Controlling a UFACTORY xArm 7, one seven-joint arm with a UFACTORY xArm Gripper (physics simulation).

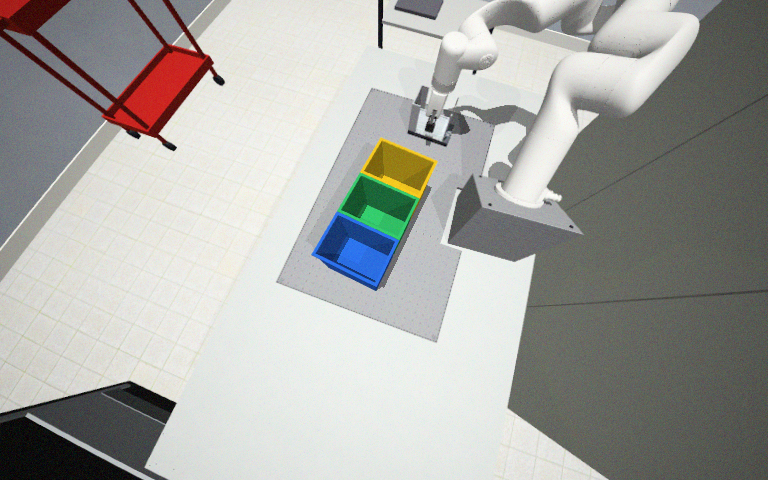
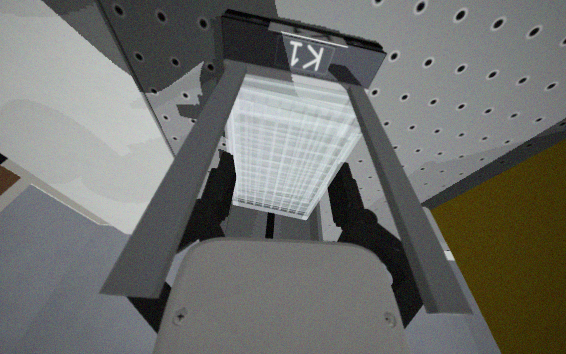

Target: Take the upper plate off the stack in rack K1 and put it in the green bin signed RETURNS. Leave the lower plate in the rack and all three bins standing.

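Rack K1 stands at the far end of the grey mat, with tall corner guides. The upper clear plate lies level on the stack between the guides; the lower plate cannot be told apart beneath it. My gripper points down over the rack, with its black fingers against the plate's two long sides, shut on the upper plate. The green bin stands upright and empty, in the middle of the row; its sign does not show. The yellow bin and blue bin stand upright either side of it.
The yellow bin is the one nearest the rack. All stand on the perforated mat. The robot's grey base is right of the bins. A red cart stands on the floor at the left.
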